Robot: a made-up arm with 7 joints. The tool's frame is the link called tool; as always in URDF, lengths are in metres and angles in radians. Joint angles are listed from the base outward. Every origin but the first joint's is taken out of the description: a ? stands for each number. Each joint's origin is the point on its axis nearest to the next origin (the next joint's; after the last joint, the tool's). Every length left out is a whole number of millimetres.
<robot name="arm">
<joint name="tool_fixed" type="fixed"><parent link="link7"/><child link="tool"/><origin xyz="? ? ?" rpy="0 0 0"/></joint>
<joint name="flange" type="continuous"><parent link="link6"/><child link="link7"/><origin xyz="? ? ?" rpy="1.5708 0 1.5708"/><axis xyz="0 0 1"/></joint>
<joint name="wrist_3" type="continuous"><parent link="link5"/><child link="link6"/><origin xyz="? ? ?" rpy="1.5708 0 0"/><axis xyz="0 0 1"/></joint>
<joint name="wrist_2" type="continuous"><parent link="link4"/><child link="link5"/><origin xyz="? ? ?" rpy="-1.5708 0 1.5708"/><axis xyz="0 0 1"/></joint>
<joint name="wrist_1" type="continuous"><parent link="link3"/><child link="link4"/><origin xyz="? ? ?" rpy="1.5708 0 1.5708"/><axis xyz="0 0 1"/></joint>
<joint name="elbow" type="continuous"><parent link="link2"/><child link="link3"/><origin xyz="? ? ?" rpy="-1.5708 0 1.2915"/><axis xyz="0 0 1"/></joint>
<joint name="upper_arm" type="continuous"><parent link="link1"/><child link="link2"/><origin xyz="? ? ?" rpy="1.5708 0 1.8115"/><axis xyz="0 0 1"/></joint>
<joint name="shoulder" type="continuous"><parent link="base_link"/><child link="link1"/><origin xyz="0.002 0.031 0.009" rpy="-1.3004 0.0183 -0.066"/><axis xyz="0 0 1"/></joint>
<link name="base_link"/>
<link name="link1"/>
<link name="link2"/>
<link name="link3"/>
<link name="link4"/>
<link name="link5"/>
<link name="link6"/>
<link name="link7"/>
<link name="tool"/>
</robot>
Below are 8 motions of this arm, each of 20 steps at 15 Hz.
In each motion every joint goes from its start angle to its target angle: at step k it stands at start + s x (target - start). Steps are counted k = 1, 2, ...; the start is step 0. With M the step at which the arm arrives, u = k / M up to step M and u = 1 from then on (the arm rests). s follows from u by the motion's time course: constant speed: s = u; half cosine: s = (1 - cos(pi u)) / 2; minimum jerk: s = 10 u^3 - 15 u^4 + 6 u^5.
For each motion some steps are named. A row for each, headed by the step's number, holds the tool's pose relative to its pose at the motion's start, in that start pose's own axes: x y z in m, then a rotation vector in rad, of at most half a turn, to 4 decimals.
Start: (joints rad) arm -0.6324 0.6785 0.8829 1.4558 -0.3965 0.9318 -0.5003
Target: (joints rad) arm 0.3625 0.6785 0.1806 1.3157 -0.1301 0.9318 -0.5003
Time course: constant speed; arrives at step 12
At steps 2, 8, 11, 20:
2: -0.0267 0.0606 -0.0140 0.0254 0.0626 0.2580
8: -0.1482 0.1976 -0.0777 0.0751 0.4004 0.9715
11: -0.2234 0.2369 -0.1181 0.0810 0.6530 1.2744
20: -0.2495 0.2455 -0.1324 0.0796 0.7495 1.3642

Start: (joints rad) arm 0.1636 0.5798 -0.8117 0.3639 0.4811 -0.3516 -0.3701
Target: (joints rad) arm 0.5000 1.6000 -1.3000 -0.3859 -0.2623 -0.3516 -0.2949
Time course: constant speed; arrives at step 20
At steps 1, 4, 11, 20:
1: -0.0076 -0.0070 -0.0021 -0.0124 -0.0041 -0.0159
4: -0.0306 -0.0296 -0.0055 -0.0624 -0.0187 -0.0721
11: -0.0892 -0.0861 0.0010 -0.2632 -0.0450 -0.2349
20: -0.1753 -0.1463 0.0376 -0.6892 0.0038 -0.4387

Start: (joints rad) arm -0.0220 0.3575 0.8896 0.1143 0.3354 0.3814 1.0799
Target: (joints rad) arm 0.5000 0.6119 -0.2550 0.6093 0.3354 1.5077 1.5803
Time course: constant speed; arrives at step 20
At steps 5, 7, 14, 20:
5: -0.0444 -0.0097 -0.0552 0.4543 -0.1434 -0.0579
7: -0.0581 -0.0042 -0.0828 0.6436 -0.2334 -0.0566
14: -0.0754 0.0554 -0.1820 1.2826 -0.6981 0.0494
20: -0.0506 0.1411 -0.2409 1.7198 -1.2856 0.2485

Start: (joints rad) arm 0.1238 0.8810 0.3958 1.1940 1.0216 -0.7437 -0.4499
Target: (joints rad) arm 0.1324 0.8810 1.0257 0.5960 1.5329 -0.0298 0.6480
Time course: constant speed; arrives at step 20
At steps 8, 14, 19, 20:
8: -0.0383 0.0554 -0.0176 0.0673 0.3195 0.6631
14: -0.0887 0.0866 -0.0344 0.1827 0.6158 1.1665
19: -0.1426 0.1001 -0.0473 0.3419 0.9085 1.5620
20: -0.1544 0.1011 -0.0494 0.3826 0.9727 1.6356

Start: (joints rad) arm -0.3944 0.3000 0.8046 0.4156 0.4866 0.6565 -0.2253
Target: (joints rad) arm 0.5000 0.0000 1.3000 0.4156 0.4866 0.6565 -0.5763
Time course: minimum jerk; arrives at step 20
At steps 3, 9, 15, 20:
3: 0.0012 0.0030 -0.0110 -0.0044 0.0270 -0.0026
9: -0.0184 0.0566 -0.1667 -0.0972 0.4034 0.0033
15: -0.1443 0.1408 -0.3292 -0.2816 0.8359 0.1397
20: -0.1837 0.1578 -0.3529 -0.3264 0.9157 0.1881

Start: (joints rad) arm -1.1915 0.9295 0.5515 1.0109 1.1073 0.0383 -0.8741
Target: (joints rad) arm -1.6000 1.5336 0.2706 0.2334 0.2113 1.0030 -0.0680
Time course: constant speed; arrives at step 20
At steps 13, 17, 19, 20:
13: -0.2328 0.1163 0.0107 -0.6030 -0.2104 1.0844
17: -0.2980 0.1142 0.0136 -0.7657 -0.2781 1.2850
19: -0.3272 0.1082 0.0153 -0.8368 -0.3044 1.3639
20: -0.3409 0.1041 0.0163 -0.8692 -0.3147 1.3987

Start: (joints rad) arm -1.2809 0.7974 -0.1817 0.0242 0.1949 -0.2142 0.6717
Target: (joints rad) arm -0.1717 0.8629 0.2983 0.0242 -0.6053 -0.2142 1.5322
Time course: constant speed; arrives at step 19
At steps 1, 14, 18, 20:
1: -0.0127 0.0047 -0.0109 -0.0060 0.0689 0.0430
14: -0.1826 0.1158 -0.0908 0.3167 0.8345 0.6915
18: -0.2258 0.1648 -0.0910 0.5404 0.9783 0.9024
20: -0.2352 0.1776 -0.0894 0.6029 1.0050 0.9546

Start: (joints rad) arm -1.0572 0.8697 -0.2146 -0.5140 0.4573 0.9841 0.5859
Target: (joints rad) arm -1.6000 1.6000 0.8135 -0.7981 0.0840 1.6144 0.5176
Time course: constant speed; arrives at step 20
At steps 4, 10, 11, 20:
4: 0.0517 0.0716 -0.0003 -0.0148 0.0972 0.2539
10: 0.0788 0.1969 0.0051 -0.1269 0.2163 0.6243
11: 0.0770 0.2179 0.0061 -0.1545 0.2317 0.6836
20: -0.0070 0.3721 0.0067 -0.4861 0.2942 1.1768

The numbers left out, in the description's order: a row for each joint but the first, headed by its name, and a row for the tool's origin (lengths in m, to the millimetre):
tool: 0 0 0
flange: 0 0.063 0
wrist_3: 0 0 0
wrist_2: -0.195 -0.014 0
wrist_1: 0.003 -0.022 0
elbow: 0.178 -0.047 0
upper_arm: -0.003 0.011 0

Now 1 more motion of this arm.
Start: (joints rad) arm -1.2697 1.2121 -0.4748 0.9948 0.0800 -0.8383 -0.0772
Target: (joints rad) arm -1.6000 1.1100 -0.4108 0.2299 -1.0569 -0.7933 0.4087
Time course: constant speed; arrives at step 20
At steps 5, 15, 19, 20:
5: 0.0359 0.0391 0.0491 -0.2039 -0.2443 0.4009
15: 0.0577 0.1168 0.1531 -0.8145 -0.7022 0.9832
19: 0.0513 0.1433 0.1933 -1.1287 -0.8554 1.0975
20: 0.0487 0.1493 0.2030 -1.2122 -0.8891 1.1125

